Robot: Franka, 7 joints.
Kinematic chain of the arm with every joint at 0, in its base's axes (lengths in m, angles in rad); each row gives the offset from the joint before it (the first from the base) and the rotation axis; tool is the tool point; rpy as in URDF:
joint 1: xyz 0 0 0.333 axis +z
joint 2: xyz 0 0 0 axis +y
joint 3: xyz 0 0 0.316 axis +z
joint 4: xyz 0.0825 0 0 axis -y
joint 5: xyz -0.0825 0 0.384 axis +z
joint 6: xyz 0 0 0 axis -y
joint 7: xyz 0.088 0 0 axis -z
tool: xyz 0 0 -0.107 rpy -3.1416 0 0
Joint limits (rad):
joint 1: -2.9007..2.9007
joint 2: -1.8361..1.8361
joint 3: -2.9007..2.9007
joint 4: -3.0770..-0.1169
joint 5: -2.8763..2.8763
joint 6: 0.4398..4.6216
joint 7: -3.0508..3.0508
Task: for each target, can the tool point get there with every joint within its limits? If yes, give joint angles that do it. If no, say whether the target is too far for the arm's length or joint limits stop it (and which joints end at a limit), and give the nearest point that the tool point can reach.
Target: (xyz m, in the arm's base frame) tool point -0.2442 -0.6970 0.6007
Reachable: yes | joints -2.1783 1.4759 2.0351 -0.4248 -2.2816 3.4764 -2.2249
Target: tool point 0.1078 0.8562 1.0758
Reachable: no: too far | nearest point 0.0812 0.6451 0.8927 | short by 0.281 m
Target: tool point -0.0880 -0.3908 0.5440
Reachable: yes | joints 0.0443 0.4937 -2.3526 -2.3408 -1.4515 4.1948 0.5497
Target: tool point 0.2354 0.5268 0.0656
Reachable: yes | joints 0.7437 0.8247 0.3934 -1.9440 0.3733 2.4971 0.7191
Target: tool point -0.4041 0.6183 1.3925
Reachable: no: too far | nearest point -0.2684 0.4107 1.0368 | short by 0.434 m
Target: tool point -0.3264 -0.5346 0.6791
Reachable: yes | joints 1.9181 -0.2048 2.1863 -1.4170 -0.4348 1.9785 -0.5007
